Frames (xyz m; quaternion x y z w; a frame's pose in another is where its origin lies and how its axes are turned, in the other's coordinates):
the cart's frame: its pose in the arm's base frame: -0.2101 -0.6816 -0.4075 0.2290 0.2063 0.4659 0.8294
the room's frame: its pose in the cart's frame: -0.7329 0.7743 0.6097 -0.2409 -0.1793 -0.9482 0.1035
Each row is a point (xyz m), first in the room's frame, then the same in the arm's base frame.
Working: the room's frame: its pose in the arm's base frame: -0.7489 -1.0748 0.6238 -0.2882 -0.0225 -0.7296 0.6198

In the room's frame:
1: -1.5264 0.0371 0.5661
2: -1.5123 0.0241 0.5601
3: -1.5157 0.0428 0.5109
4: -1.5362 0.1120 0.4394
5: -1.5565 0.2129 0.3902
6: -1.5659 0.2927 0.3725
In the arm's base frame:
1: -0.3924 0.4982 0.3988
2: -0.4076 0.4863 0.4044
3: -0.4096 0.4658 0.3558
4: -0.3728 0.4402 0.2646
5: -0.2983 0.4158 0.1818
6: -0.2314 0.3989 0.1370

